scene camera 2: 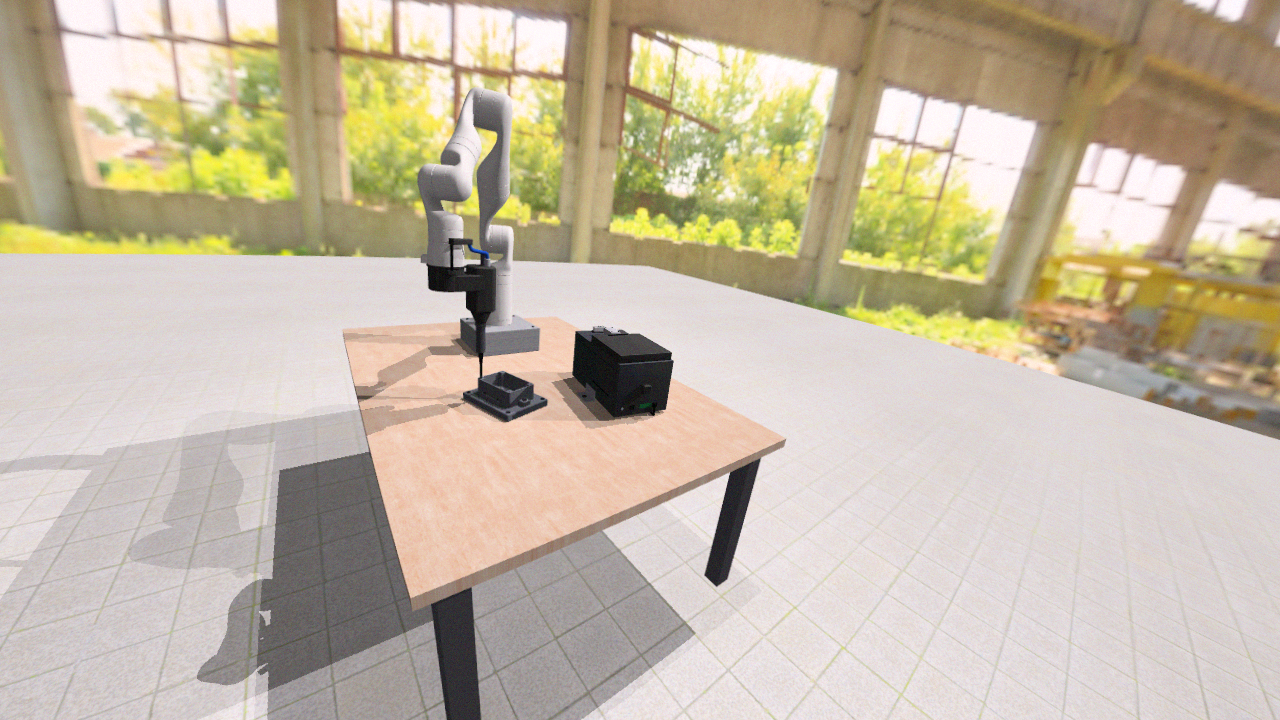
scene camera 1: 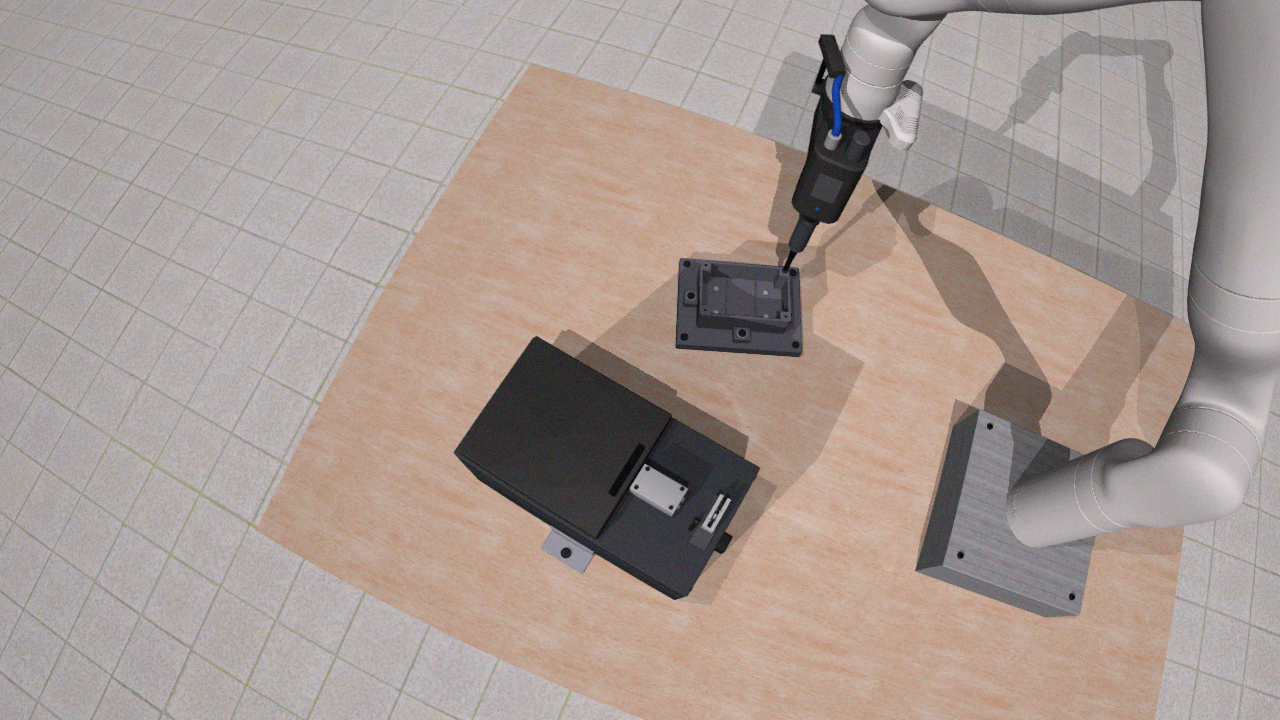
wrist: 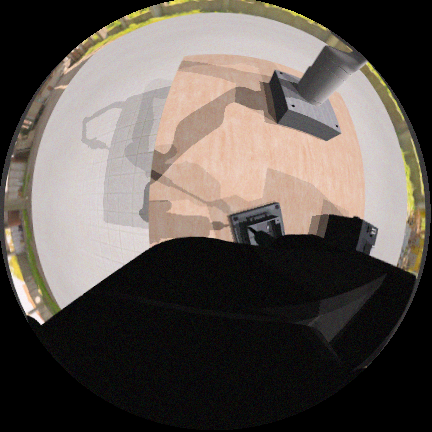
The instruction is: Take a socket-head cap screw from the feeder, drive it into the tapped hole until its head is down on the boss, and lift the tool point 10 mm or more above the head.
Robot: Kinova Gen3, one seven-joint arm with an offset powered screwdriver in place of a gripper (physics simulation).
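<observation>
I can see a metal bracket (scene camera 1: 554, 543). There is a flat plate (scene camera 1: 706, 339) too, and I find the plate (scene camera 2: 536, 403) in that view as well. A black screw feeder (scene camera 1: 647, 539) is also part of what I see, with the feeder (wrist: 340, 229) showing there besides.
</observation>
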